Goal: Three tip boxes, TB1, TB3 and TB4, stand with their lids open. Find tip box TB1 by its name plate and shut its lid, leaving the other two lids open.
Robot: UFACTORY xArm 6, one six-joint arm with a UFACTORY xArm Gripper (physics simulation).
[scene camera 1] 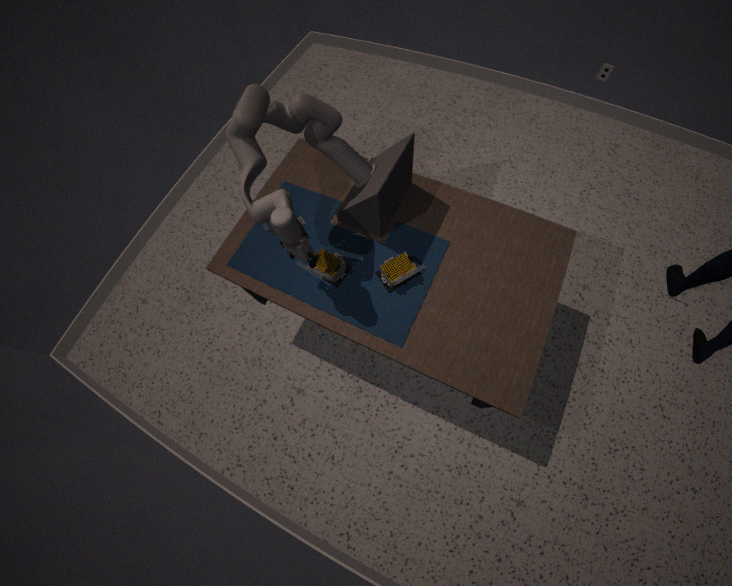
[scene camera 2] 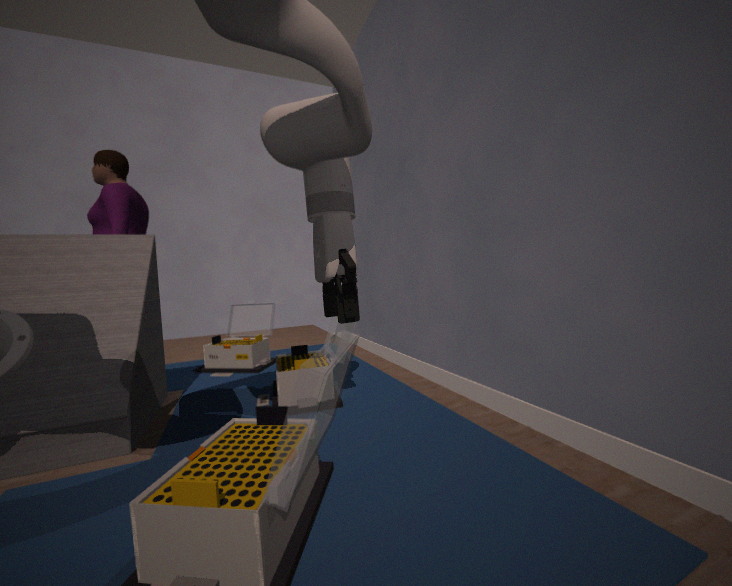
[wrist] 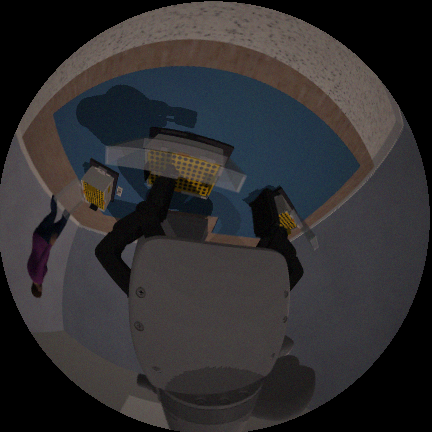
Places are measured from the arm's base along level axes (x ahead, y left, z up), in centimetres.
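Where they show: gripper, fingertip midpoint: (scene camera 1: 304, 261) (scene camera 2: 341, 319) (wrist: 218, 185); arm's base, link origin: (scene camera 1: 366, 177).
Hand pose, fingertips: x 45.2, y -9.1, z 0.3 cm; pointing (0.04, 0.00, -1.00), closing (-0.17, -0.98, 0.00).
Observation:
Each offset is from my fingertips to the centre of the thing. "spot": to the spot under its first point. Level surfaces: height alone.
Three white tip boxes with yellow racks have clear lids open. The middle box (scene camera 1: 329, 263) (scene camera 2: 299, 389) (wrist: 185, 172) has its raised lid @(spot: dx +2.1, dy -0.4, dz +1.2 cm) (wrist: 227, 177) close by my gripper (scene camera 1: 311, 260) (scene camera 2: 339, 315) (wrist: 218, 185). The gripper is open and empty, its fingers spread above the middle box's lid side; contact cannot be told. The far box @(dx -11.8, dy +34.0, dz -6.6 cm) (scene camera 1: 398, 267) (scene camera 2: 244, 354) (wrist: 97, 187) stands apart. The near box @(dx -19.1, dy -19.0, dz -9.8 cm) (scene camera 2: 195, 537) (wrist: 285, 220) is large in scene camera 2 and mostly behind the arm in scene camera 1. The name plates are too small or hidden to read, so I cannot tell which is TB1.
A big grey wedge-shaped block (scene camera 1: 390, 183) (scene camera 2: 73, 274) stands beside the boxes. The boxes stand on a blue mat @(dz -13.1 cm) (scene camera 1: 390, 326) (scene camera 2: 439, 488) (wrist: 250, 100) on a wooden table @(dz -13.3 cm) (scene camera 1: 488, 293). A person (scene camera 2: 115, 204) (wrist: 40, 255) stands beyond the table.

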